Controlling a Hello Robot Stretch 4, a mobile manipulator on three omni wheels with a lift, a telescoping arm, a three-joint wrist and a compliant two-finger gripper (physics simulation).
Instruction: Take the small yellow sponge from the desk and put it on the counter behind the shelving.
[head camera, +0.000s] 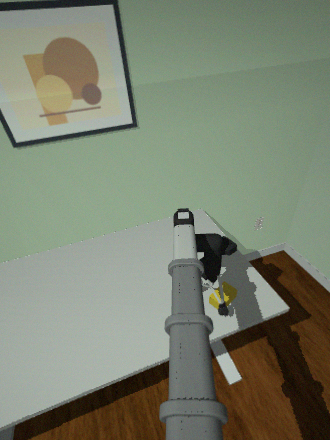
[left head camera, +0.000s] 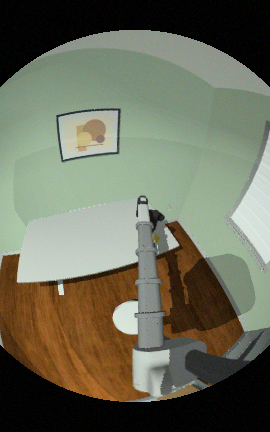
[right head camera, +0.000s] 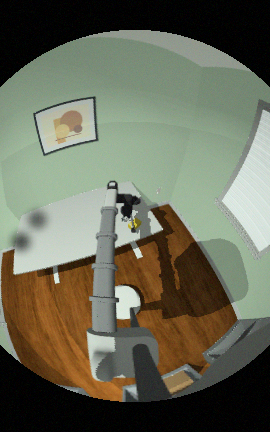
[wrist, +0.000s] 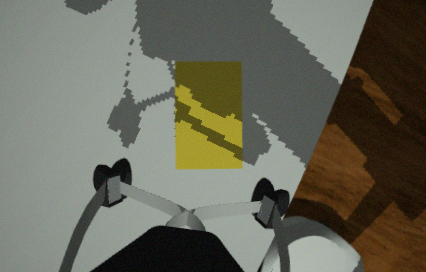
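Where they show: gripper, fingertip midpoint: (head camera: 210, 300) (right head camera: 127, 225) (wrist: 192, 184); robot's base at its link origin: (left head camera: 131, 316) (right head camera: 122, 301).
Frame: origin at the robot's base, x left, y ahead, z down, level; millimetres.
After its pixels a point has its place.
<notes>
The small yellow sponge (head camera: 230, 291) {x -173, y 658, z -737 mm} (left head camera: 156, 239) {x -173, y 641, z -733 mm} (right head camera: 135, 223) {x -153, y 640, z -737 mm} (wrist: 208, 107) {x -149, y 657, z -737 mm} lies flat on the white desk (head camera: 100, 300) {x 373, y 659, z -692 mm} (left head camera: 75, 245) {x 512, y 558, z -692 mm} (right head camera: 65, 240) {x 452, y 494, z -692 mm} (wrist: 50, 75) {x -52, y 814, z -692 mm} near its right end, partly in shadow. In the wrist view it is upright in the picture, a little beyond the fingertips and between their lines. My gripper (wrist: 192, 184) {x -88, y 617, z -739 mm} is open and empty above the desk, its fingers wide apart on either side of the sponge's near end. In the head view one fingertip overlaps the sponge's near edge, and the arm hides part of the gripper. The counter and the shelving cannot be made out.
A round white seat (left head camera: 126, 317) {x 57, y -1, z -187 mm} (right head camera: 128, 301) {x -77, y 8, z -187 mm} stands on the wooden floor before the desk, partly behind the arm. A framed picture (head camera: 70, 75) {x 419, y 1149, z -1479 mm} hangs on the green wall behind the desk. The desk's right edge is close to the sponge. Grey furniture stands at the lower right.
</notes>
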